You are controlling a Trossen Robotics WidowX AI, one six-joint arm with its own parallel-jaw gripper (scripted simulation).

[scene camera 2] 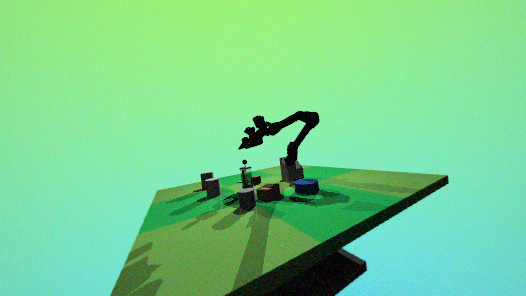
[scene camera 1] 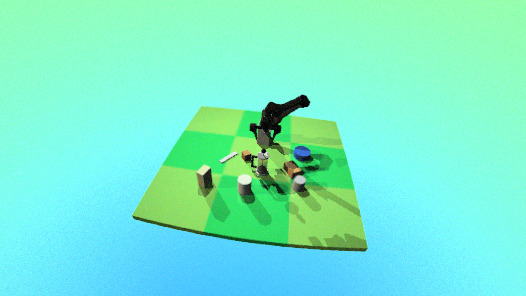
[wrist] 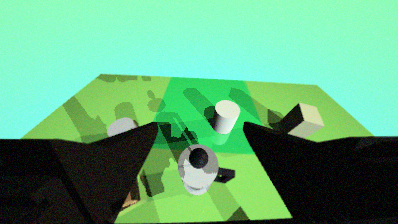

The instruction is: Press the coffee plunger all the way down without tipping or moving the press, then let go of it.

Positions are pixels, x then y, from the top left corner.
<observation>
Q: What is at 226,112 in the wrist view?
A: A white cylinder.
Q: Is my gripper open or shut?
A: Open.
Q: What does my gripper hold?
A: Nothing.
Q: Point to a coffee press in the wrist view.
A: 198,167
</observation>
